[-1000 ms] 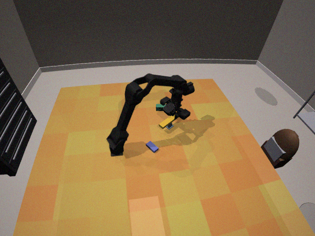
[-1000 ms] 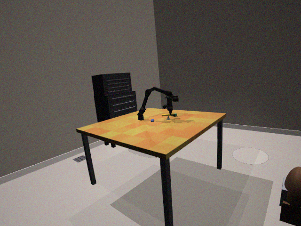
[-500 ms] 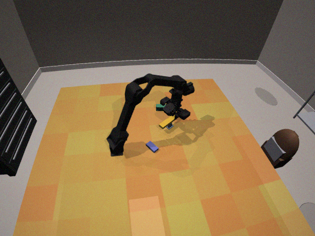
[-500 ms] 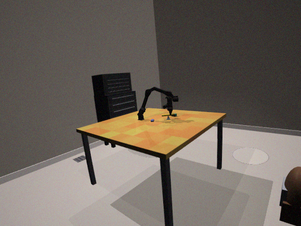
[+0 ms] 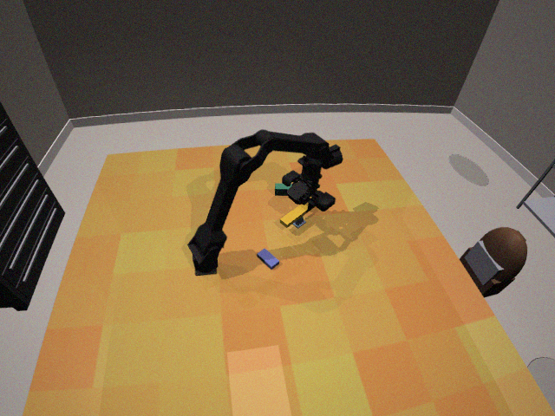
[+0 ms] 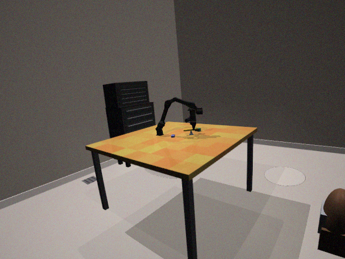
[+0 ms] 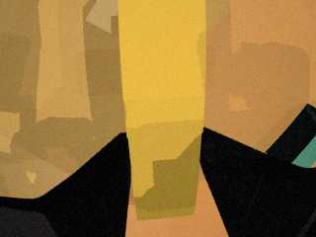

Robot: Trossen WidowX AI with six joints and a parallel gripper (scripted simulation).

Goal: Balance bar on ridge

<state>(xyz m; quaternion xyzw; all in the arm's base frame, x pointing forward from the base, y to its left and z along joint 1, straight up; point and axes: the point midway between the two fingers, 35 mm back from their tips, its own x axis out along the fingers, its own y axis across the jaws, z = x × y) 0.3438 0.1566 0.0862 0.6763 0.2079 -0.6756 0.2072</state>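
Right now my gripper tip is 20 mm to the left of the long yellow bar and 20 mm past it. Round my gripper tip: green block: 140 mm to the left, 40 mm below, 40 mm behind; then blue block: 160 mm to the right, 150 mm behind, 40 mm below.
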